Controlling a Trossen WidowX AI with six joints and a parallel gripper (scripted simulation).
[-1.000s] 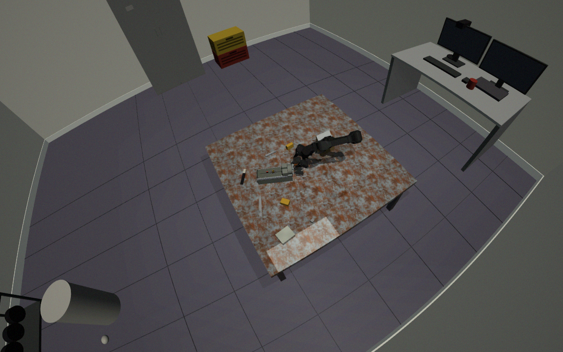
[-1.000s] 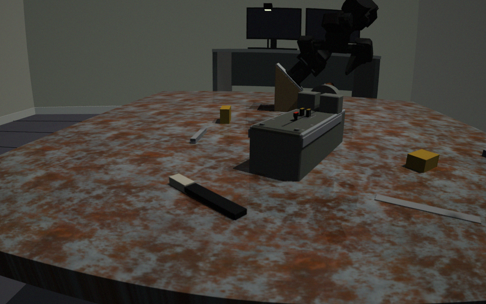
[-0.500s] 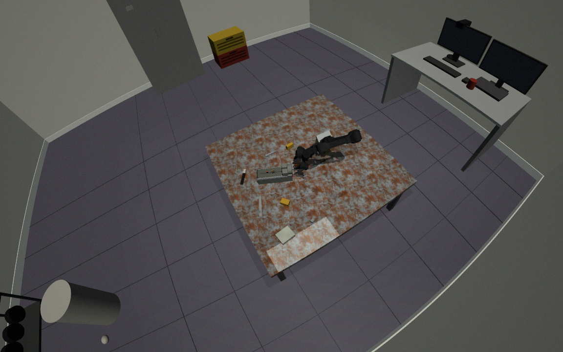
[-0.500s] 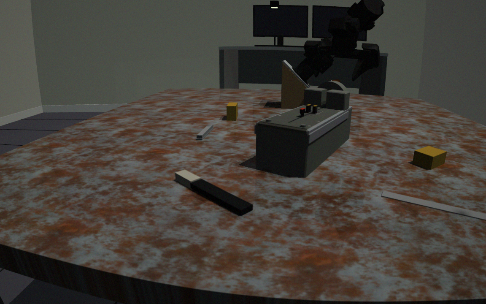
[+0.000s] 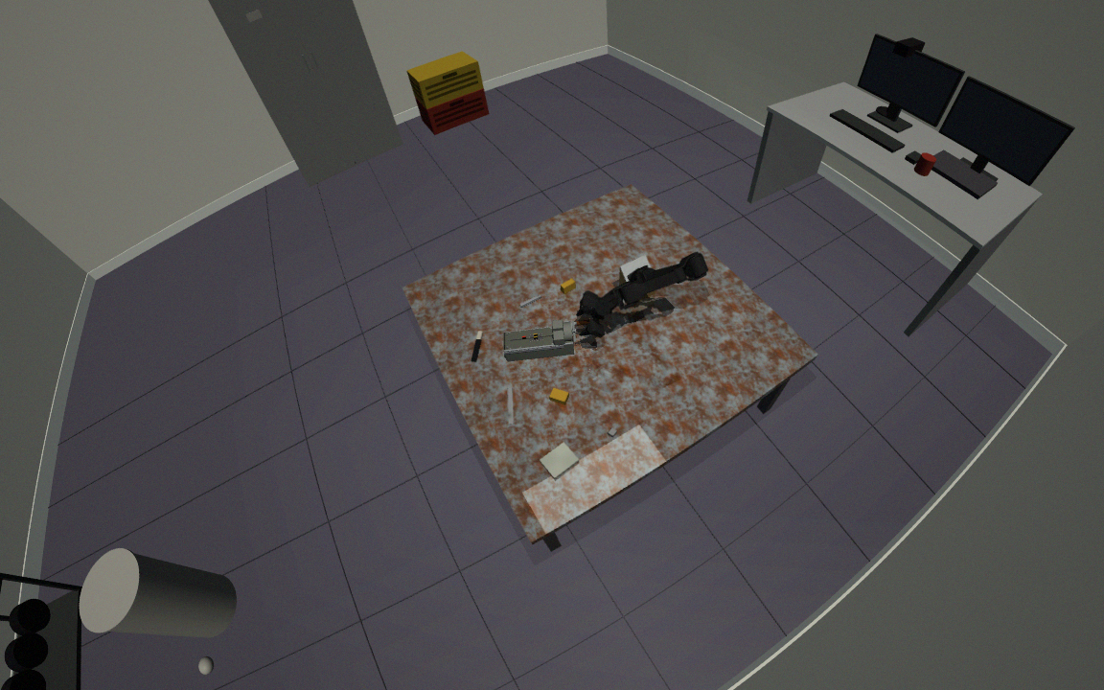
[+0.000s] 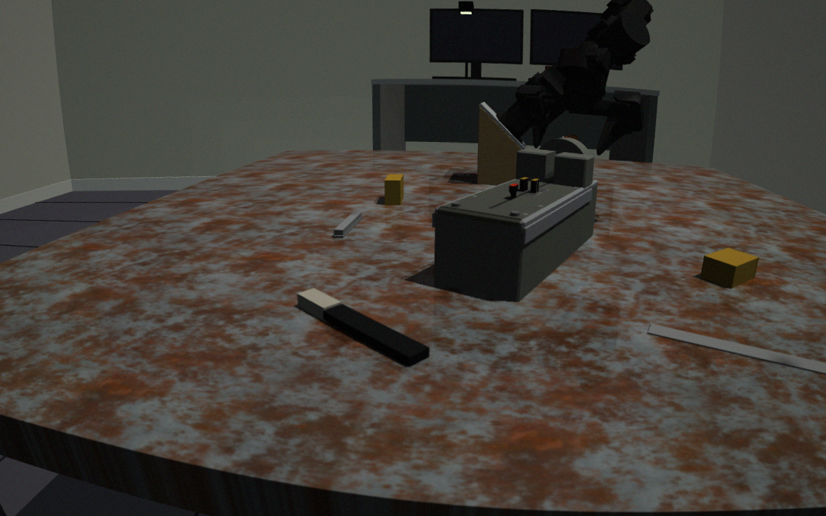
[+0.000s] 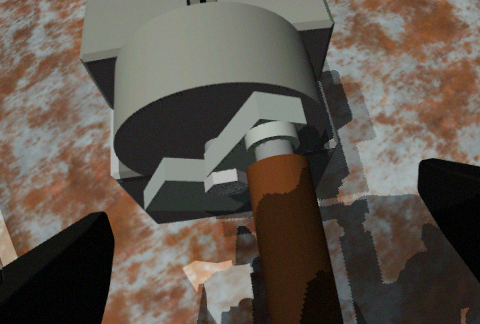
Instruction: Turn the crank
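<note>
The brown crank handle is 20 mm behind my gripper tip, 10 mm to the left of it and 10 mm above it. Also, from my gripper tip: red pointer: 180 mm ahead, 100 mm to the right, 20 mm below; small grey bar: 290 mm to the right, 100 mm below, 40 mm ahead; grey strip: 370 mm ahead, 110 mm below, 70 mm to the left.
</note>
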